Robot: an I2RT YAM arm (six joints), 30 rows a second.
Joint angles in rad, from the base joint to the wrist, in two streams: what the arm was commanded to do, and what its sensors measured. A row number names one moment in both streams.
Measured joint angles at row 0:
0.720, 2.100, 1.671, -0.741, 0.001, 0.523
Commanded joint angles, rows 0 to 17:
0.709, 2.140, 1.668, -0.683, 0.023, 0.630
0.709, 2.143, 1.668, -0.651, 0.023, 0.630
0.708, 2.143, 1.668, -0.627, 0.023, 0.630
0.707, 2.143, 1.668, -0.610, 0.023, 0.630
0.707, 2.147, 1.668, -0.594, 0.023, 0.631
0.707, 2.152, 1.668, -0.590, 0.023, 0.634
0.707, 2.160, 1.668, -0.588, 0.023, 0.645
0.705, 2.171, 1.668, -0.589, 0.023, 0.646
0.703, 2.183, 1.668, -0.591, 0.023, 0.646
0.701, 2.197, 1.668, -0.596, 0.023, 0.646
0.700, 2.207, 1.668, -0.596, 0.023, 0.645
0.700, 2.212, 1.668, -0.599, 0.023, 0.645
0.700, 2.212, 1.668, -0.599, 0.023, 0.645
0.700, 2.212, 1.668, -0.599, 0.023, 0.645
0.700, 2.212, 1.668, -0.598, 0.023, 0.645
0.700, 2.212, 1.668, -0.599, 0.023, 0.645
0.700, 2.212, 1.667, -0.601, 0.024, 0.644
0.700, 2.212, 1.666, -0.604, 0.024, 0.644
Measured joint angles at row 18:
0.706, 2.185, 1.671, -0.595, 0.019, 0.638
